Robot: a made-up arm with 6 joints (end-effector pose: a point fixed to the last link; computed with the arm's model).
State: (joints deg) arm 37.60 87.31 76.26 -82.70 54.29 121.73
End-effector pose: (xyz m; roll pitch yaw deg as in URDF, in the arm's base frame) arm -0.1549 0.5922 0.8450 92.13 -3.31 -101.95
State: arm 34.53 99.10 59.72 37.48 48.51 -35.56
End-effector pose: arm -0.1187 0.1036 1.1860 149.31 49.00 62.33
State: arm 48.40 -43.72 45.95 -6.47 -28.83 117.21
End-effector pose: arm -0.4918 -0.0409 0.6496 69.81 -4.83 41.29
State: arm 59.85 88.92 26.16 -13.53 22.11 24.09
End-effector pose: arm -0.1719 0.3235 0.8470 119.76 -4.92 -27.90
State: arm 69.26 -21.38 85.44 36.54 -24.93 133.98
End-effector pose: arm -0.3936 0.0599 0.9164 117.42 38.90 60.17
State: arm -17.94 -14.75 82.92 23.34 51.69 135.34
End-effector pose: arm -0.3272 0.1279 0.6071 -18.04 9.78 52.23
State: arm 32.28 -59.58 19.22 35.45 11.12 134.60
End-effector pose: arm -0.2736 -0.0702 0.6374 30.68 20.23 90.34
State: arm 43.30 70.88 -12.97 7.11 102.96 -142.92
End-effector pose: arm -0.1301 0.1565 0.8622 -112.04 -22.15 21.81
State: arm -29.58 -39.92 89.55 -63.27 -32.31 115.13
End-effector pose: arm -0.2860 0.1200 0.2459 -61.40 -82.50 116.89
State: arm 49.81 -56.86 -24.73 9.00 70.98 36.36
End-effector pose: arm -0.4878 0.2675 0.6447 -12.43 15.42 -7.24
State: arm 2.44 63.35 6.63 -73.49 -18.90 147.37
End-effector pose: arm 0.1347 0.1970 1.0617 137.79 56.71 140.31
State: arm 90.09 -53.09 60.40 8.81 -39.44 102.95
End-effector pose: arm -0.2799 -0.0631 1.0320 153.73 48.24 93.06
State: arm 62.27 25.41 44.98 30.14 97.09 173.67
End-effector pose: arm -0.1267 0.1995 0.8266 -21.64 29.77 83.31
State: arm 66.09 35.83 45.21 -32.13 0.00 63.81
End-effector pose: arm -0.3734 0.3212 0.6844 90.89 -8.19 -11.15
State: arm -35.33 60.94 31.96 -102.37 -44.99 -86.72
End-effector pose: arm 0.0519 0.1327 0.7343 -21.24 -25.62 123.96
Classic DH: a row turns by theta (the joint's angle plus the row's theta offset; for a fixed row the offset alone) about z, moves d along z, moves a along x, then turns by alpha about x. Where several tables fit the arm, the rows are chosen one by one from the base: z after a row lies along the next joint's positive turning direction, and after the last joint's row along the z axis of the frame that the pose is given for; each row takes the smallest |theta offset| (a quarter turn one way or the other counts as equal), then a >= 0, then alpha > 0; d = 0 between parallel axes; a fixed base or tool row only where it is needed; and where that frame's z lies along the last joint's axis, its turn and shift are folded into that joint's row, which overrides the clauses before.
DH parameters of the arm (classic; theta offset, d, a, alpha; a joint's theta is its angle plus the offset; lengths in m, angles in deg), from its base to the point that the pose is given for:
base (fixed): -0.21 0.7095 -0.1046 -88.69
joint 1: 83.22 0.019 -0.0412 132.95
joint 2: -0.43 -0.0611 -0.0027 -132.29
joint 3: -22.31 0.3492 0.2063 -45.46
joint 4: -80.19 -0.1383 -0.0103 -78.04
joint 5: 43.51 -0.0721 -0.0324 -92.35
joint 6: -48.15 0.2941 -0.1822 -40.94
tool (fixed): 45.69 -0.1712 0 0

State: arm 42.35 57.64 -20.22 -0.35 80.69 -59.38
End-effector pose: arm -0.1513 0.2345 1.0293 171.61 32.49 -0.18
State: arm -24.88 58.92 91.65 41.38 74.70 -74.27
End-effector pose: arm -0.2095 0.3906 1.0064 -51.45 83.87 -147.46
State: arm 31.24 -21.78 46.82 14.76 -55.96 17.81
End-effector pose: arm -0.1440 -0.0131 0.6248 144.05 20.96 101.16
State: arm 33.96 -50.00 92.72 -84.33 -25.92 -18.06
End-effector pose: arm -0.4287 0.0318 1.0372 150.39 64.49 68.61
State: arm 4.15 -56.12 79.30 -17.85 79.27 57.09
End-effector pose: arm -0.4371 0.4188 0.6280 -51.68 11.35 -55.72
